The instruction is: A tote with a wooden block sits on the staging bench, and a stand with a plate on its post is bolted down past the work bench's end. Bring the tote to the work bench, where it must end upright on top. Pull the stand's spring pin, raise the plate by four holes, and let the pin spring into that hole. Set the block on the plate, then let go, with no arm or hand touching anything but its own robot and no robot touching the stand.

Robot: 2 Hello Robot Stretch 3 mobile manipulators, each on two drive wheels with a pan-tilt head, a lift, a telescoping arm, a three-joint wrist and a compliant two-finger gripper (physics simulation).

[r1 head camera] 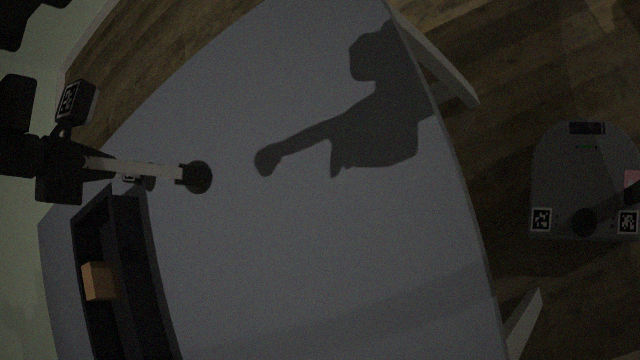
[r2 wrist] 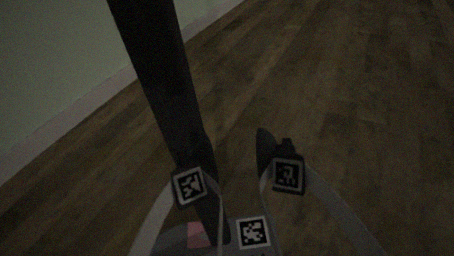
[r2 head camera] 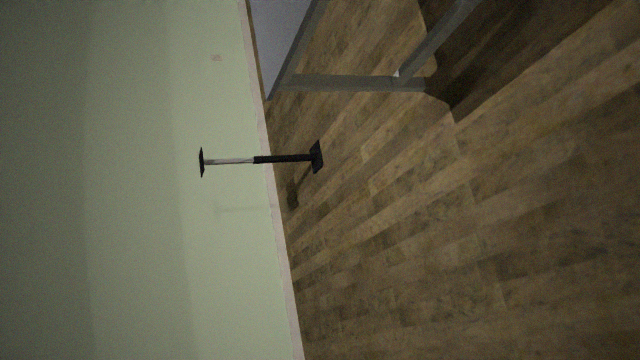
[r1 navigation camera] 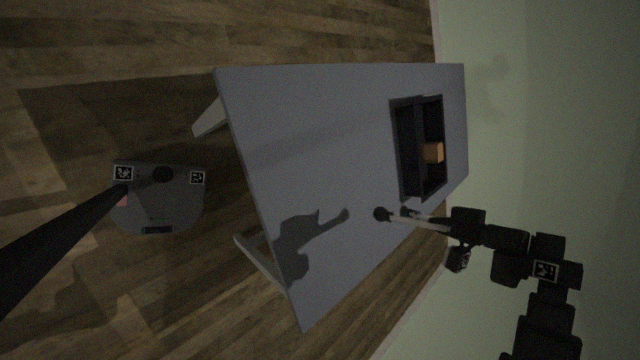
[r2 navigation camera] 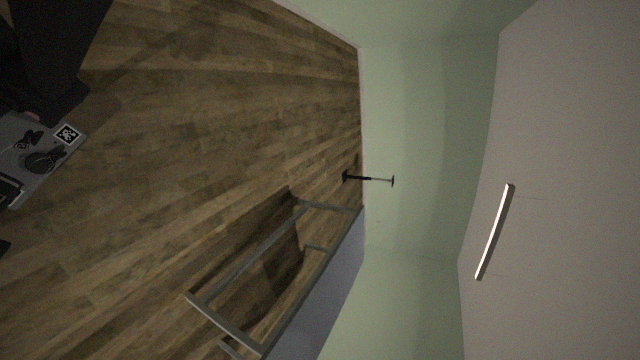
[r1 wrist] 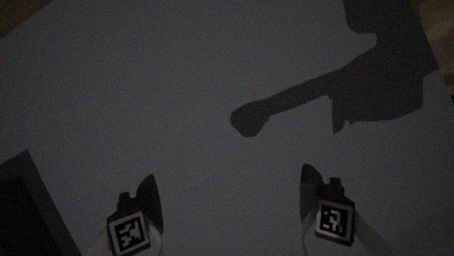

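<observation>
The dark tote stands upright on the grey staging bench, near its wall-side end. The orange-brown wooden block lies inside it. The r1 gripper is open and empty, over the bench beside one end of the tote. The r2 gripper is open and empty above its own base. The stand bears its plate past the work bench's end. The spring pin cannot be made out.
The r1 base is on the floor off the staging bench's near edge, by splayed bench legs. The work bench has grey legs and a low rail. A green wall runs behind the stand.
</observation>
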